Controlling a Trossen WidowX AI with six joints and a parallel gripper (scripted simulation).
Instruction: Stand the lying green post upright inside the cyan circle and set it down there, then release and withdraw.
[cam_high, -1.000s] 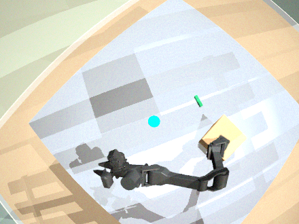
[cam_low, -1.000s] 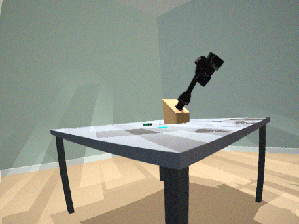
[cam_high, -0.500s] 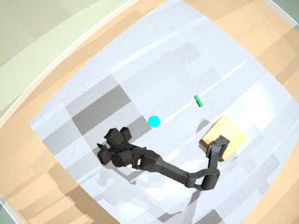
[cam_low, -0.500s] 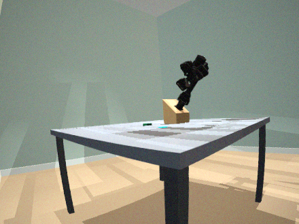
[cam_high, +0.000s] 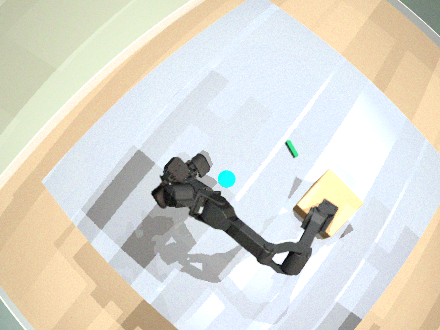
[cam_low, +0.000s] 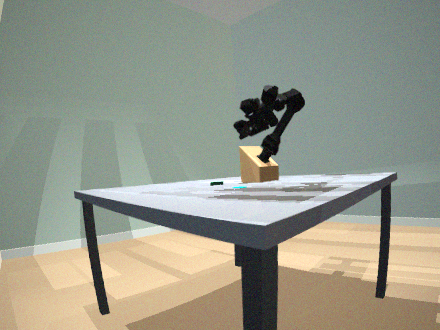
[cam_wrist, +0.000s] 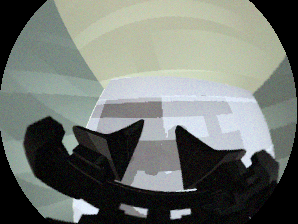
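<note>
My gripper tip is now 27 cm past the green post, 36 cm to the left of it and 18 cm above it. Round my gripper tip: cyan circle 14 cm behind, 13 cm to the right, 19 cm below.
</note>
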